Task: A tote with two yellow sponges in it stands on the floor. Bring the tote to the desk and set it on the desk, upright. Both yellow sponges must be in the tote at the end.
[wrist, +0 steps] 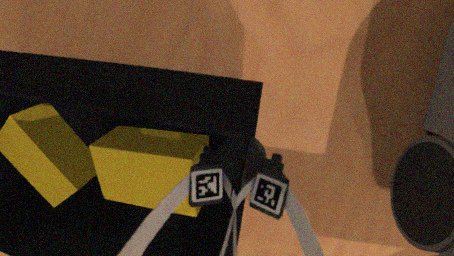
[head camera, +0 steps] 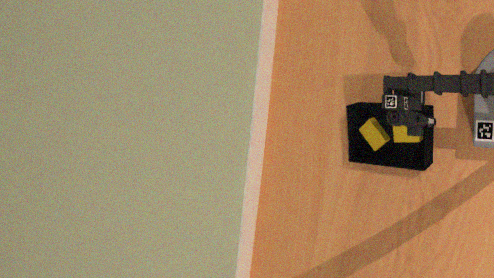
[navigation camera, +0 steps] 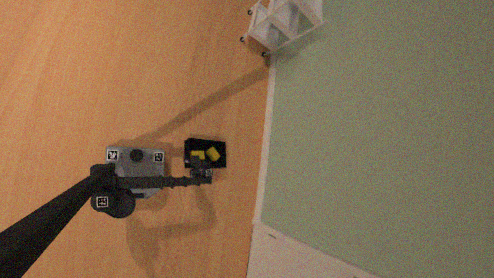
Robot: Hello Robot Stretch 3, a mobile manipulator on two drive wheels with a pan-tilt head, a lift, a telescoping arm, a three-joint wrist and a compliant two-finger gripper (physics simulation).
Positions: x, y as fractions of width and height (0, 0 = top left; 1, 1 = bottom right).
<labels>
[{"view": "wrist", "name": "my gripper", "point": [0.53, 0.60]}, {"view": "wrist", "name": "black tote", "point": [0.21, 0.38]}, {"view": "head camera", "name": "black tote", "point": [0.83, 0.56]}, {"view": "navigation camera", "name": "black tote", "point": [0.39, 0.52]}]
</labels>
